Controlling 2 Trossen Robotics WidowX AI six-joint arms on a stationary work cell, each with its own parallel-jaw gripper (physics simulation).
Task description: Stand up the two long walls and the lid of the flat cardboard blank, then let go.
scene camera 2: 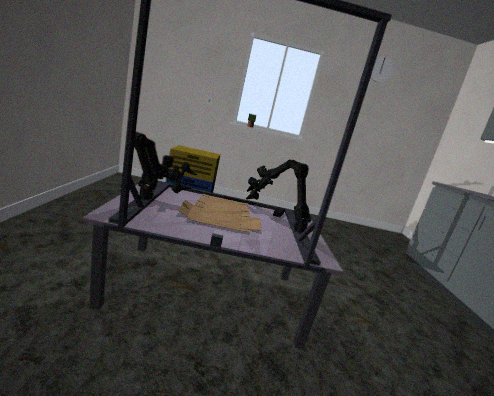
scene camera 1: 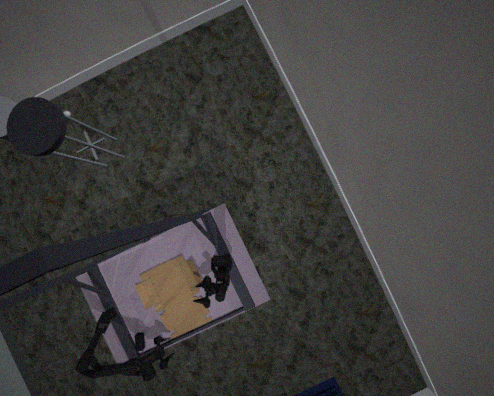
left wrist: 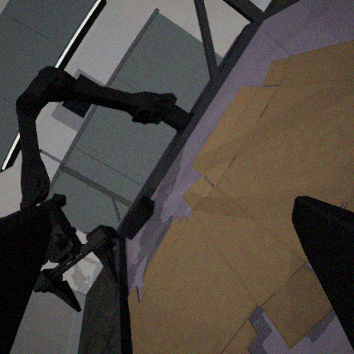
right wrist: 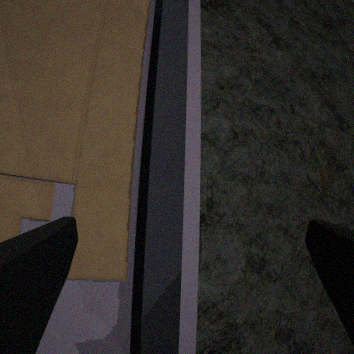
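Where they show: left gripper, fingertip midpoint: (scene camera 2: 194,181) (scene camera 1: 194,293) (left wrist: 172,213); right gripper, fingertip midpoint: (scene camera 2: 246,195) (scene camera 1: 172,345) (left wrist: 97,297) (right wrist: 194,231); left arm's base at its link origin: (scene camera 2: 145,197); right arm's base at its link origin: (scene camera 2: 299,230) (scene camera 1: 111,312) (left wrist: 185,123).
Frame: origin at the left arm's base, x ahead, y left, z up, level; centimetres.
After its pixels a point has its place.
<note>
The tan cardboard blank (scene camera 1: 175,292) {x 43.9, y 6.4, z -1.8 cm} (scene camera 2: 220,212) {x 43.6, y 6.4, z -1.5 cm} (left wrist: 280,170) {x 43.3, y 2.0, z -1.8 cm} (right wrist: 45,100) {x 51.2, y 30.0, z -1.6 cm} lies mostly flat on the table, its long walls and lid down; small flaps at its left in scene camera 2 look slightly tilted. My left gripper (scene camera 1: 197,293) {x 24.6, y 8.0, z 13.5 cm} (scene camera 2: 187,181) {x 24.6, y 8.0, z 13.5 cm} (left wrist: 172,213) {x 24.6, y 8.0, z 13.5 cm} is open and empty above the blank's edge, at its right in scene camera 1. My right gripper (scene camera 1: 169,350) {x 58.3, y 36.7, z 4.2 cm} (scene camera 2: 248,193) {x 58.3, y 36.7, z 4.2 cm} (left wrist: 97,297) {x 58.3, y 36.7, z 4.2 cm} (right wrist: 194,231) {x 58.3, y 36.7, z 4.2 cm} is open and empty above the table edge; in its wrist view one finger overlaps a blank corner and the other shows against the floor.
The pale purple table (scene camera 1: 257,287) {x -10.7, y 28.1, z -1.9 cm} (scene camera 2: 102,214) {x -9.8, y -28.6, z -1.9 cm} (right wrist: 191,150) {x 52.5, y 39.4, z -1.9 cm} carries a dark frame with uprights (scene camera 2: 350,120) {x 87.5, y -36.8, z 63.6 cm} and a rail (right wrist: 167,125) {x 52.2, y 36.9, z 0.1 cm} beside the blank. Small dark blocks (scene camera 2: 216,240) (left wrist: 138,218) sit at the rails. A yellow and blue cabinet (scene camera 2: 195,162) stands behind the table.
</note>
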